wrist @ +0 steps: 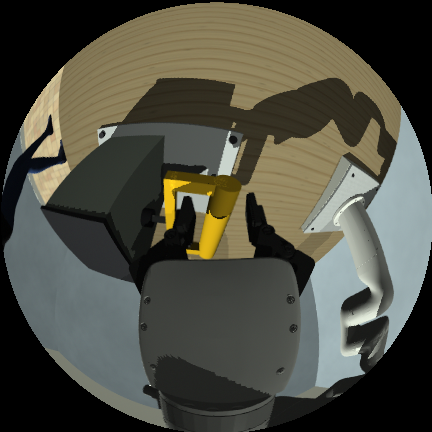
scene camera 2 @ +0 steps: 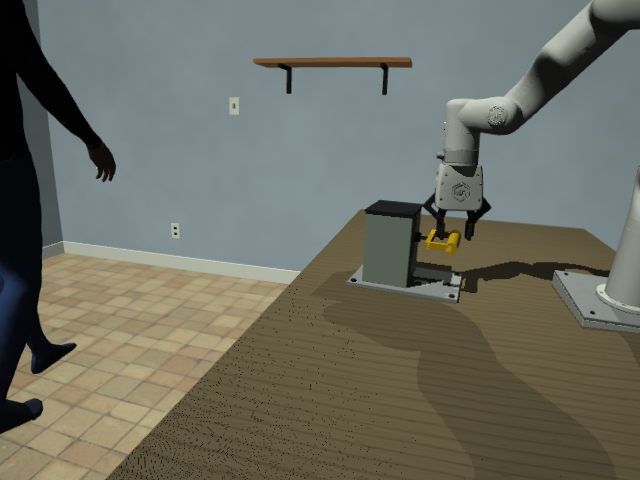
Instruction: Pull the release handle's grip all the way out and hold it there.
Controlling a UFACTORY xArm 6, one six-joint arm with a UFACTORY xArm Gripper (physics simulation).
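The yellow release handle is a frame whose thick round grip (scene camera 2: pixel 453 241) (wrist: pixel 214 227) lies at its outer side, facing away from the box. A dark stem joins the frame to the grey box (scene camera 2: pixel 388 250) (wrist: pixel 135 185). A short dark length of stem shows between box and frame. My gripper (scene camera 2: pixel 454 238) (wrist: pixel 219 204) is open and points down over the grip. In the wrist view the left finger reaches into the frame's opening, between the grip and the frame's inner bar. The right finger is outside the grip, with a gap to it. Nothing is held.
The box stands on a light metal base plate (scene camera 2: pixel 434 292) (wrist: pixel 227 156) on the wooden table (scene camera 2: pixel 361 387) (wrist: pixel 225 50). The robot's mounting plate (scene camera 2: pixel 573 299) (wrist: pixel 332 195) is to the right. A person (scene camera 2: pixel 20 217) (wrist: pixel 14 185) stands beyond the table's left edge. A shelf (scene camera 2: pixel 336 62) hangs on the wall.
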